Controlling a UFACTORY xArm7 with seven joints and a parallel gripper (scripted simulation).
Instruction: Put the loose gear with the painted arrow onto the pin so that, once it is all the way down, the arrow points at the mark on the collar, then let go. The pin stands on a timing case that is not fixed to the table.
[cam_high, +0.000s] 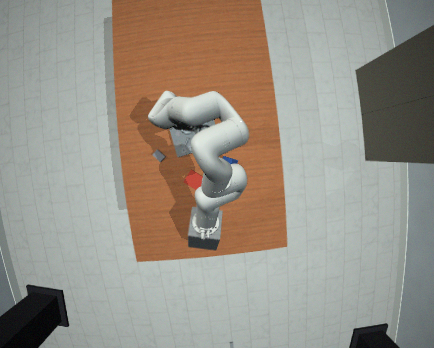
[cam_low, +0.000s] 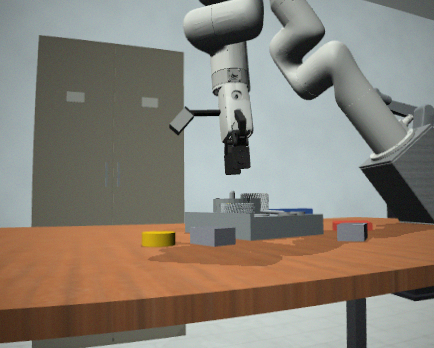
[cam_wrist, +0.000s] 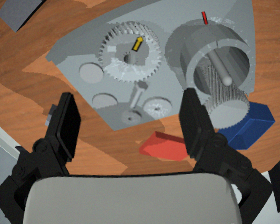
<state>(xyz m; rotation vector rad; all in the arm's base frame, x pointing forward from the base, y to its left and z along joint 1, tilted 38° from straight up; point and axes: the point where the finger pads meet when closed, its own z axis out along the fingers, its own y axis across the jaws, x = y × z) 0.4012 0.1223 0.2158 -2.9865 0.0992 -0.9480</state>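
Right now my hand is 8 cm above the grey gear. Also, from my hand: yellow disc 16 cm ahead, 12 cm below, 11 cm to the left; then blue block 22 cm to the right, 20 cm behind, 12 cm below; then red block 28 cm behind, 12 cm below, 5 cm to the right.
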